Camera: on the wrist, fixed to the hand. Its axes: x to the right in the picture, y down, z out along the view.
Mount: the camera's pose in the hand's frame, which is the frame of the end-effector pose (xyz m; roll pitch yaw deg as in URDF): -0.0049 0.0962 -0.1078 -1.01 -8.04 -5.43
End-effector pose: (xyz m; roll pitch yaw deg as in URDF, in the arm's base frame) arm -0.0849 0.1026 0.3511 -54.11 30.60 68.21
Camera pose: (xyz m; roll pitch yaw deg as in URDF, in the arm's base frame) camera -0.0844 0.0205 0.2321 -53.92 21.46 71.81
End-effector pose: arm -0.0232 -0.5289 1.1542 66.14 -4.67 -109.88
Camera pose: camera 0.1090 -0.5677 1.1980 65.38 -2.94 -119.44
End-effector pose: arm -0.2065 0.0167 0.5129 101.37 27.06 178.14
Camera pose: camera -0.2575 -0.0684 0.6180 95.82 33.70 169.94
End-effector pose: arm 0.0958 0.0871 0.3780 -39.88 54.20 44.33
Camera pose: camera 0.0067 0.0066 0.2975 -40.18 44.55 45.76
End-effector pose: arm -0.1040 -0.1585 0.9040 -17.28 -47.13 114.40
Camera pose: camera -0.1969 -0.0985 0.8109 -14.77 -56.33 109.44
